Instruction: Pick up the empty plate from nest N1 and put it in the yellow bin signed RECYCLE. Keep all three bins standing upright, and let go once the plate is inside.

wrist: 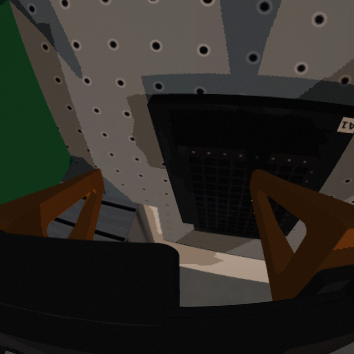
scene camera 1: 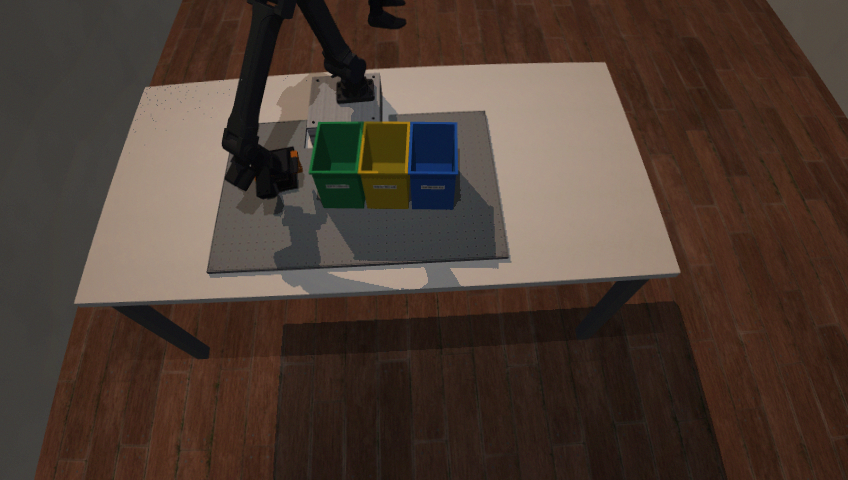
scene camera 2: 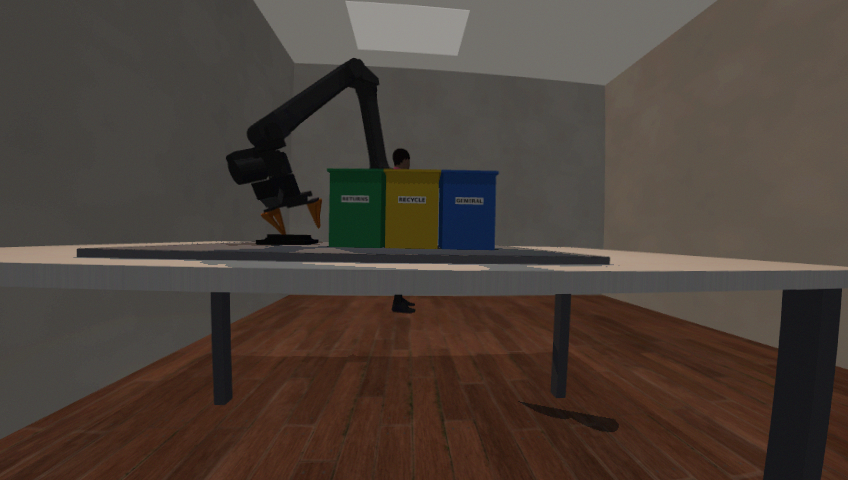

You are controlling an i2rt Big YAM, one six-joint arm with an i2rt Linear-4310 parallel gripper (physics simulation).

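Pixels of known places: gripper, fingertip midpoint: (wrist: 176, 176) (scene camera 1: 287, 173) (scene camera 2: 301, 231); arm's base, link origin: (scene camera 1: 355, 92).
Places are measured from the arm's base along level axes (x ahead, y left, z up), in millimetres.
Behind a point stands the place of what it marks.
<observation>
A low black nest (scene camera 2: 288, 239) @(z -74, x 283, y -244 mm) (wrist: 240, 99) @(z -81, x 300, y -249 mm) lies on the board left of the bins. A dark grid (wrist: 220, 190) @(z -62, x 238, y -247 mm) shows inside it; plate and nest are hard to tell apart. A small label reads A1 upside down; no N1 sign is legible. My gripper (scene camera 2: 301, 230) @(z -52, x 260, y -218 mm) (wrist: 176, 176) @(z -52, x 260, y -218 mm) is open and empty, tilted low over the nest. In the wrist view the right finger is over the grid, the left beside the nest, towards the green bin. The yellow RECYCLE bin (scene camera 1: 386, 199) @(z -38, x 397, y 76 mm) (scene camera 2: 411, 223) @(z -30, x 397, y 76 mm) stands upright between the green bin (scene camera 1: 340, 199) @(z -40, x 381, y -56 mm) (scene camera 2: 357, 223) @(z -32, x 382, y -47 mm) (wrist: 25, 125) @(z -60, x 281, y -102 mm) and blue bin (scene camera 1: 433, 199) @(z -35, x 412, y 208 mm) (scene camera 2: 467, 226) @(z -35, x 412, y 203 mm).
The green RETURNS bin stands close to my gripper's right in the scene views. The bins stand side by side on the perforated board (scene camera 1: 416, 237) @(z -87, x 501, y 151 mm) (wrist: 115, 22) @(z -88, x 337, y -181 mm). The arm's metal base plate (scene camera 1: 345, 110) @(z -1, x 73, y -33 mm) is behind them. A person (scene camera 1: 386, 17) (scene camera 2: 401, 159) stands beyond the table.
</observation>
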